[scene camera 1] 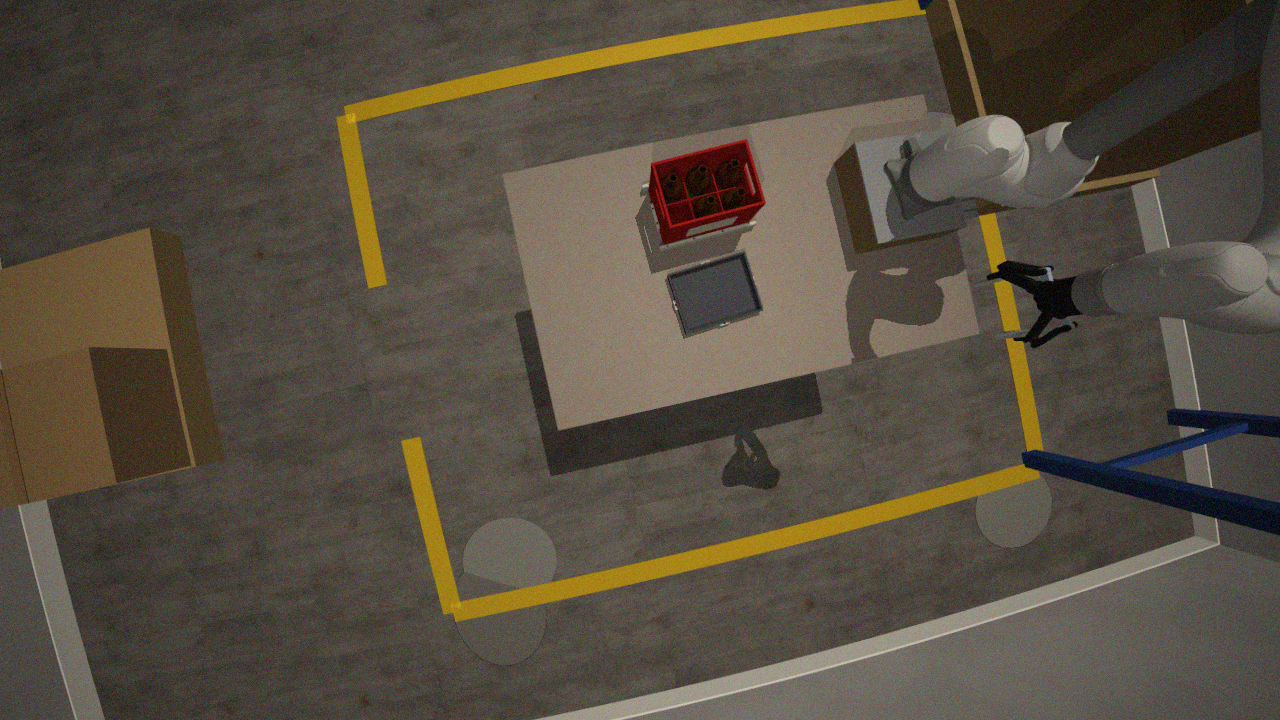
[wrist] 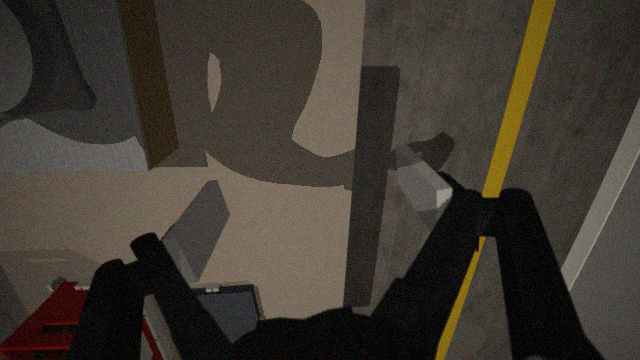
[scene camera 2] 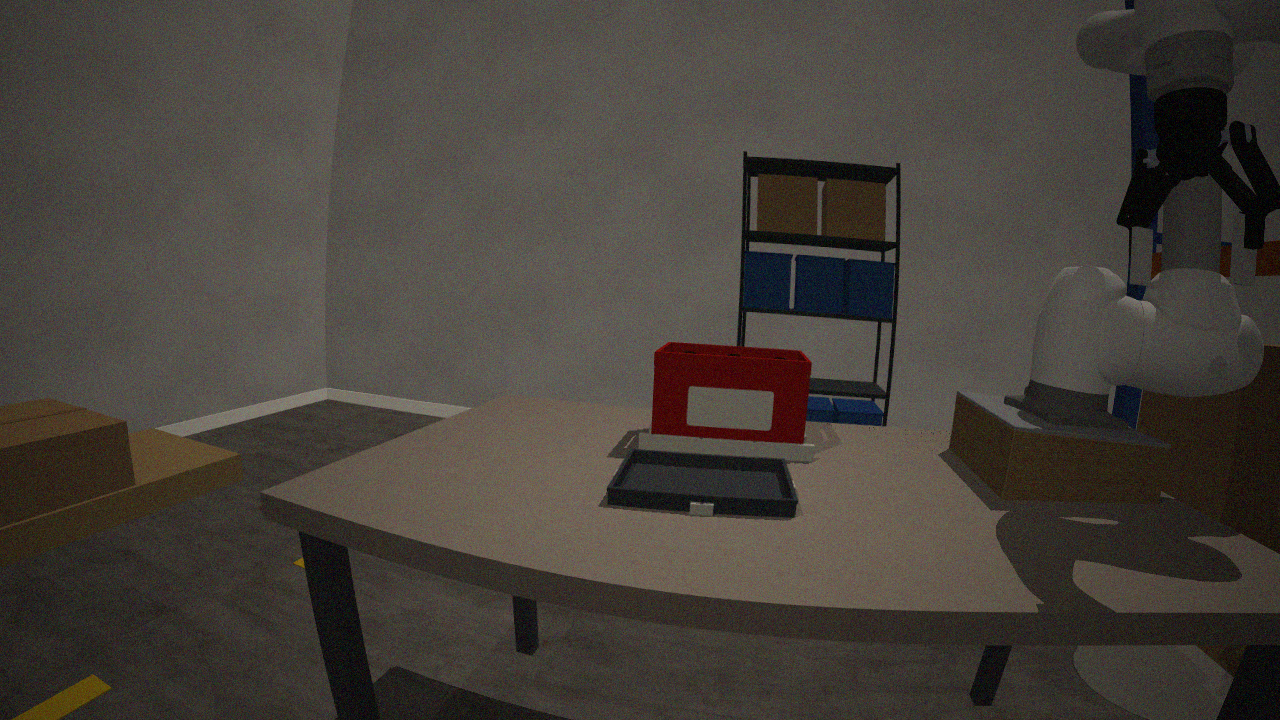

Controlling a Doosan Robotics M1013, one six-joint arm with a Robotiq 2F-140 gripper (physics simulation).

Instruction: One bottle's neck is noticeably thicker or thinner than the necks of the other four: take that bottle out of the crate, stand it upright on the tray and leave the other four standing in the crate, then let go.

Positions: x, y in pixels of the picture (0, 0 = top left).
Labels:
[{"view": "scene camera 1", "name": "gripper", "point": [989, 309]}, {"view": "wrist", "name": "gripper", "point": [308, 181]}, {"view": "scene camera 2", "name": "gripper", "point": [1185, 284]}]

